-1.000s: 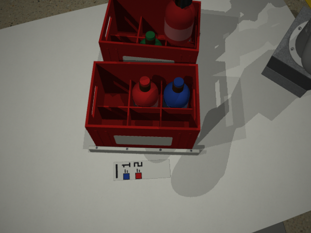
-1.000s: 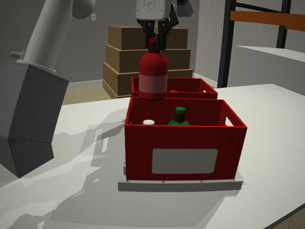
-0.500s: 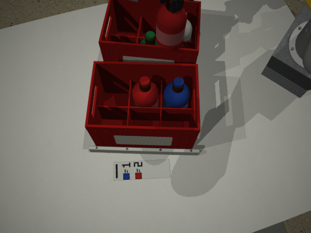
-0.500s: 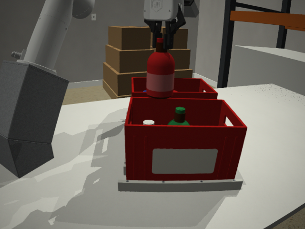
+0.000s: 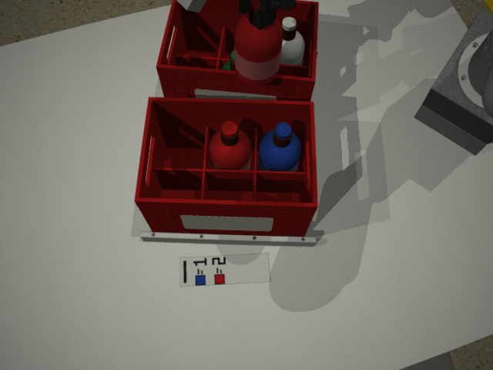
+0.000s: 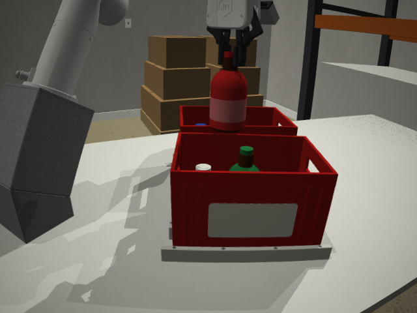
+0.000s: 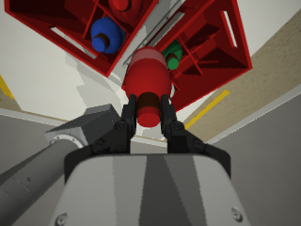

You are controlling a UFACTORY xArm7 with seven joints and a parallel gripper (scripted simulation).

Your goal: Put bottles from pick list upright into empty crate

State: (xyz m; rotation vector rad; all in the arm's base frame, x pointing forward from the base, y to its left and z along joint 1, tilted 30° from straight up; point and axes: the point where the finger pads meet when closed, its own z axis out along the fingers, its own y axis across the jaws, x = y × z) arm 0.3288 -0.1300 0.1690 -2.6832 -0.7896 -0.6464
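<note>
My gripper is now 40 mm short of the red bottle, 90 mm to the right of it and 250 mm above it. Also, from my hand: green bottle: 30 mm ahead, 60 mm to the right, 250 mm below; then white bottle: 70 mm behind, 130 mm to the right, 250 mm below; then blue bottle: 40 mm behind, 100 mm to the left, 250 mm below.
</note>
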